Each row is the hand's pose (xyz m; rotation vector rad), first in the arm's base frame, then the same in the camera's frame.
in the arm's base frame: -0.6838 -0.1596 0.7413 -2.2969 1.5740 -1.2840
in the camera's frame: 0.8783 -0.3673 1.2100 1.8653 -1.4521 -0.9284
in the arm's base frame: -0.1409 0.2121 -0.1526 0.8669 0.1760 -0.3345
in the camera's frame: 0.1847 0.3724 0.7585 0.7727 1.6559 -1.3439
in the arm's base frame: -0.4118 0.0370 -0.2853 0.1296 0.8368 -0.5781
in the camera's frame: 0.0192 0.2667 1.0468 0.1156 2.5661 -0.8295
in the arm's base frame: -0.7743 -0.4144 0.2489 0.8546 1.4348 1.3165
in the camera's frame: 0.3372 -0.3822 1.3604 -2.3664 -1.7709 -0.3322
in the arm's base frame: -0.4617 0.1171 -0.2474 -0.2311 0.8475 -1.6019
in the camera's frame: 0.0936 0.3207 1.0901 -1.2729 2.4884 -1.2797
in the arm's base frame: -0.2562 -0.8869 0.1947 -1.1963 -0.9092 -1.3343
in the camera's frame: 0.0247 -0.7700 0.8639 -1.6328 0.7193 -0.3320
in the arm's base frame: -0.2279 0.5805 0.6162 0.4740 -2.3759 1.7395
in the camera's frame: 1.0416 0.3636 0.7514 0.9174 -1.2816 0.2727
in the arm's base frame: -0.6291 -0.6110 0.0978 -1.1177 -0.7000 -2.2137
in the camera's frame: 0.1003 -0.4889 1.2378 -2.2971 0.6136 -0.8411
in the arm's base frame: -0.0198 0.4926 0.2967 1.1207 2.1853 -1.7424
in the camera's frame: 0.6953 0.4300 0.5818 0.1218 -1.2547 1.2322
